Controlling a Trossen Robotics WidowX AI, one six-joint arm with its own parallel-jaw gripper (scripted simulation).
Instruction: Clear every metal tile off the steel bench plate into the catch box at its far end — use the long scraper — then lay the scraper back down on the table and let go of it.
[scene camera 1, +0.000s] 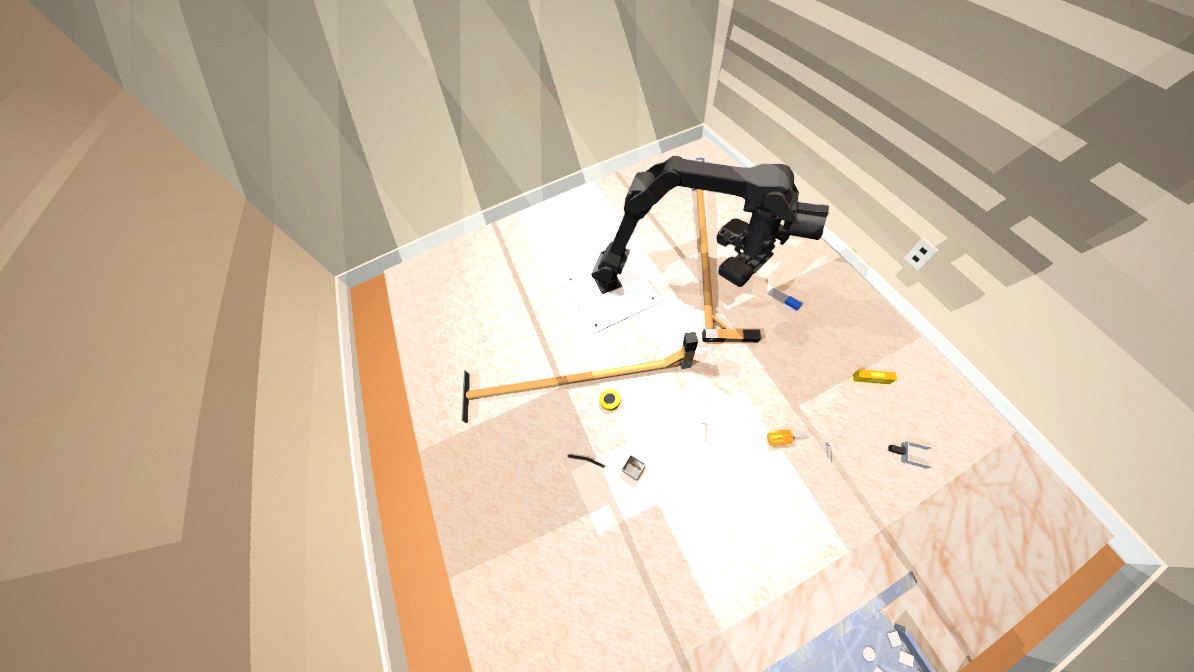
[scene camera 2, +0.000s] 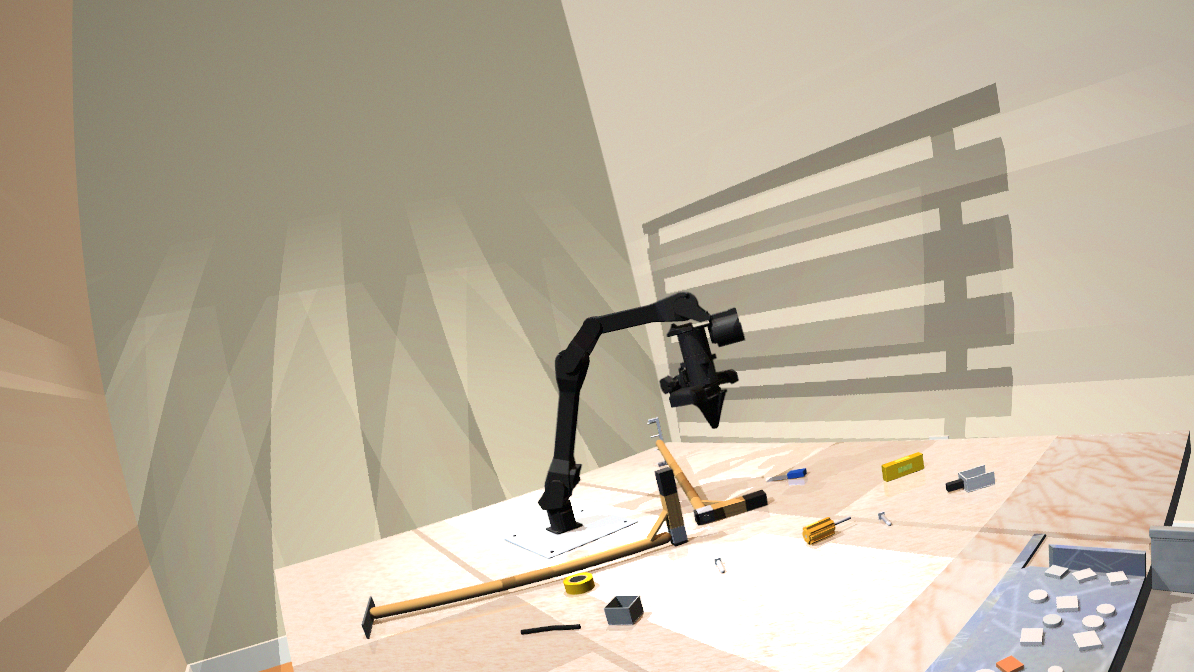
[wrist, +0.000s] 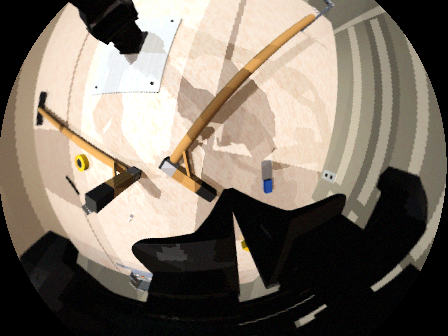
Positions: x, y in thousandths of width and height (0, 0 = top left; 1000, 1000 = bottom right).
Labels:
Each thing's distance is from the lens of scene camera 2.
my gripper (scene camera 2: 599, 638): 130 cm
long scraper (scene camera 2: 562, 766): 114 cm
yellow level (scene camera 2: 764, 690): 126 cm

